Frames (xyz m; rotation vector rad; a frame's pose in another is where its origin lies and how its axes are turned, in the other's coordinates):
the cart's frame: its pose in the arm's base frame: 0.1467 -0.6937 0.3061 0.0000 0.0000 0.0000
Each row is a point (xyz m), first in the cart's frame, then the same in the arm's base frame.
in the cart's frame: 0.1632 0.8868 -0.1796
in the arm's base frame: 0.3099 0.1931 0.1265
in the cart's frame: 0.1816 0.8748 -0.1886
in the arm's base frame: 0.3283 0.1811 0.1175
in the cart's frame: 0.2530 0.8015 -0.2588
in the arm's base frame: 0.3997 0.1078 0.0473
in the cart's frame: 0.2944 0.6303 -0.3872
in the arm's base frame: 0.4411 -0.0634 -0.0811
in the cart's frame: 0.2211 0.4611 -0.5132
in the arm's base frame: 0.3678 -0.2326 -0.2071
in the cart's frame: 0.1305 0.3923 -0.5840
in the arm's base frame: 0.2772 -0.3014 -0.2779
